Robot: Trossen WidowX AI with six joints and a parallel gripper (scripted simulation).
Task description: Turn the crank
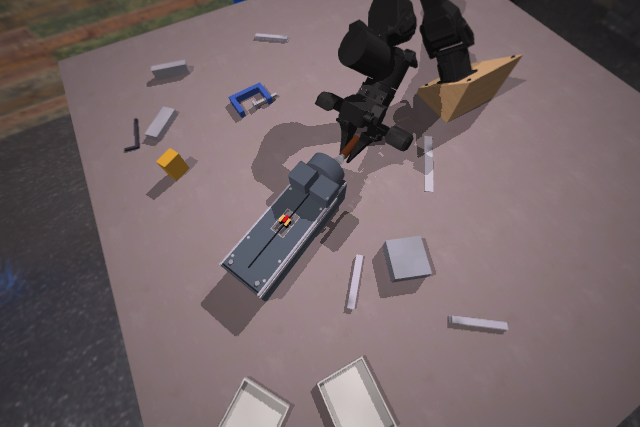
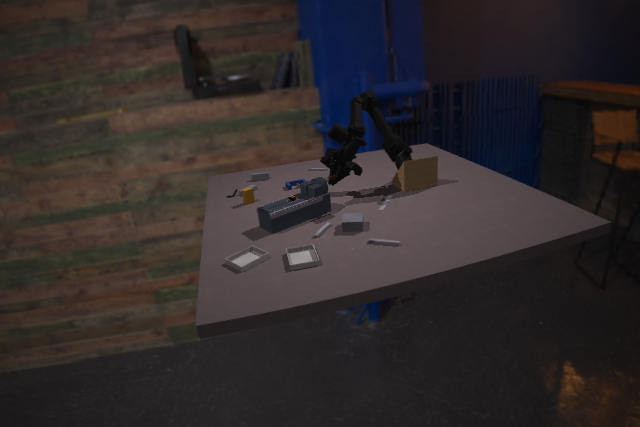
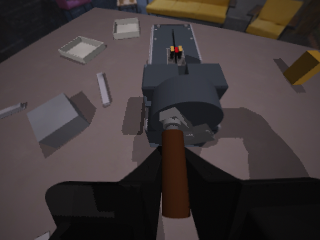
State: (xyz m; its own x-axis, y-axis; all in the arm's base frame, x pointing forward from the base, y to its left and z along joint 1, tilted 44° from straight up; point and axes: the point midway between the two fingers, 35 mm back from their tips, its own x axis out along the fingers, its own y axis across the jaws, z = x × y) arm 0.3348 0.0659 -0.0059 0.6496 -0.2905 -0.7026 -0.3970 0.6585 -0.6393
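The brown crank handle is 2 cm behind my gripper tip, 1 cm to the right of it and 2 cm above it. Round my gripper tip: grey block (1 cm behind, 21 cm to the left, 7 cm below); blue clamp (6 cm ahead, 32 cm to the right, 8 cm below); red pointer (16 cm ahead, 5 cm to the left, 1 cm below).
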